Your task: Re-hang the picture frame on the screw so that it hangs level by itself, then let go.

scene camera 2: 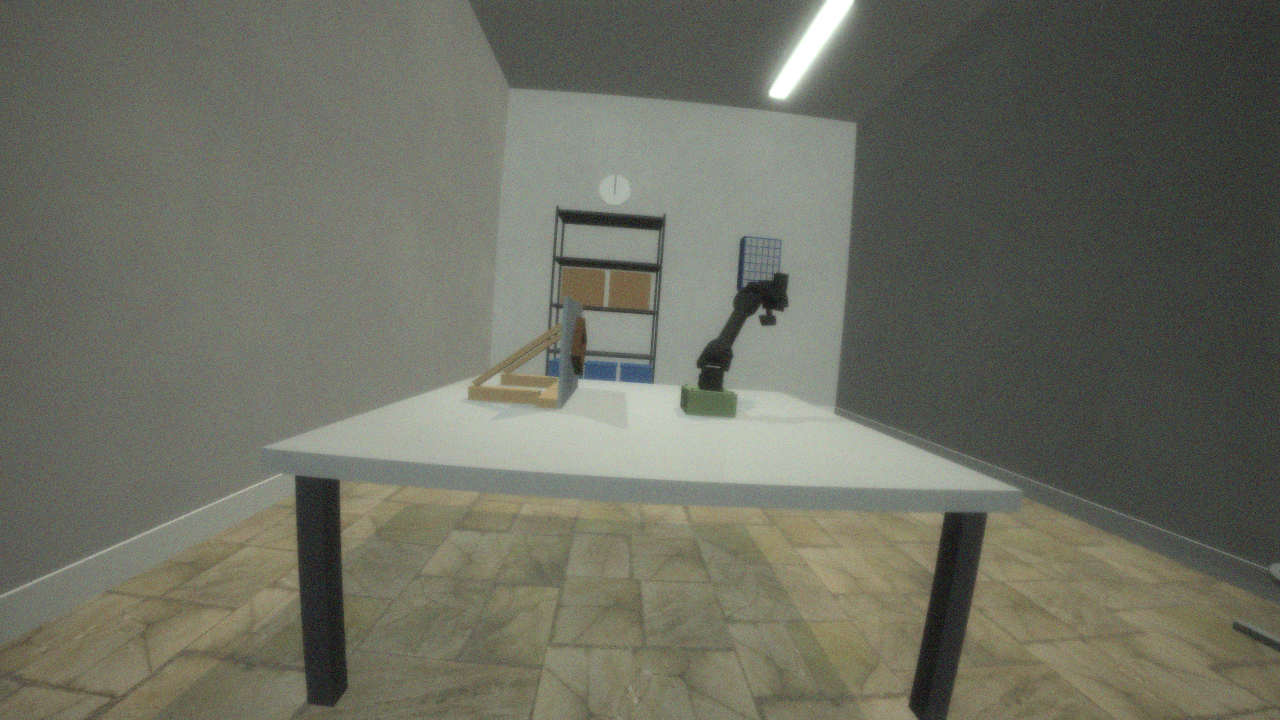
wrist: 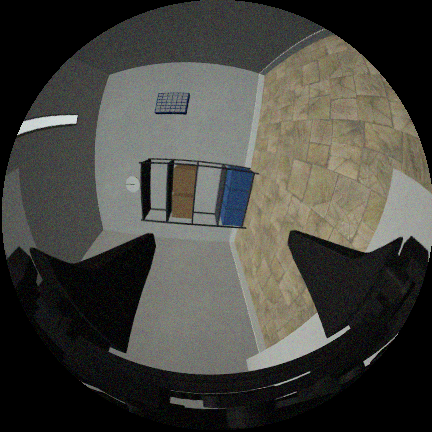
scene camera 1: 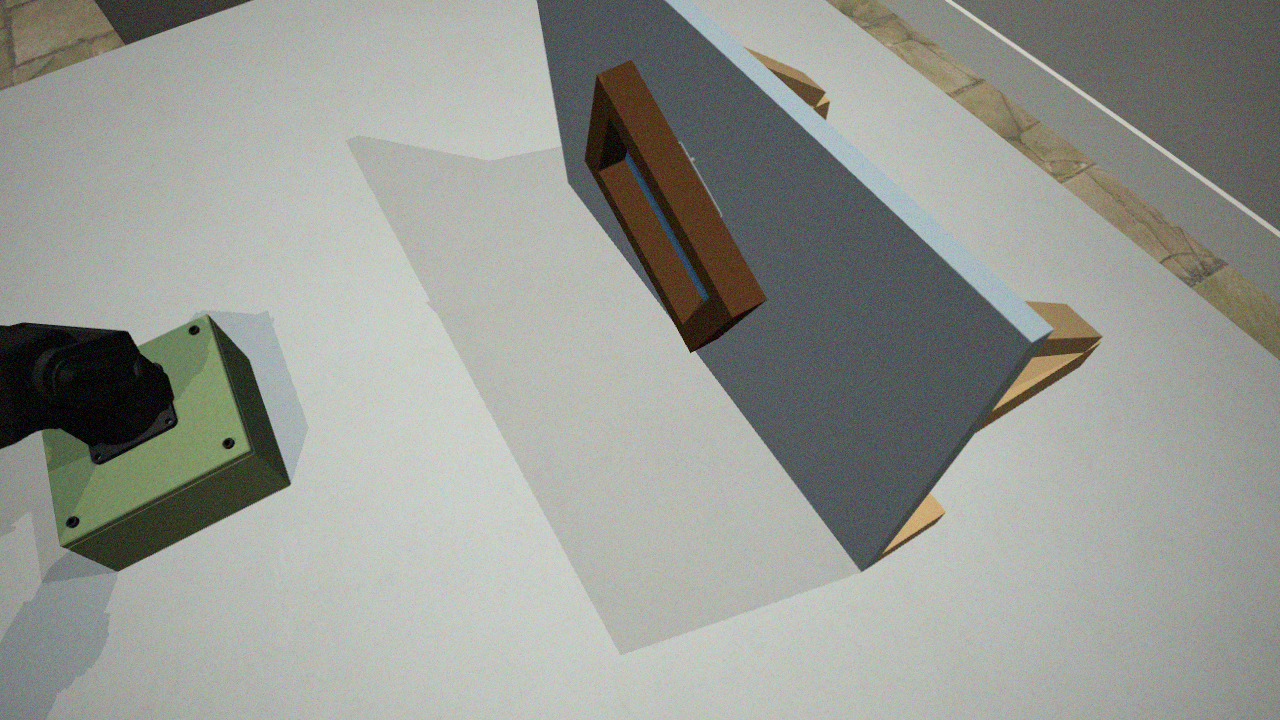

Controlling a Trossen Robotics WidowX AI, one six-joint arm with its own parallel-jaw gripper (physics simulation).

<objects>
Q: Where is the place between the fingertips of the gripper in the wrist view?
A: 223, 239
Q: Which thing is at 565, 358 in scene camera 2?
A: A grey wall panel.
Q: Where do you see a brown picture frame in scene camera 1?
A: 666, 211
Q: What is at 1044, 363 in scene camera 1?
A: A wooden stand.
</objects>
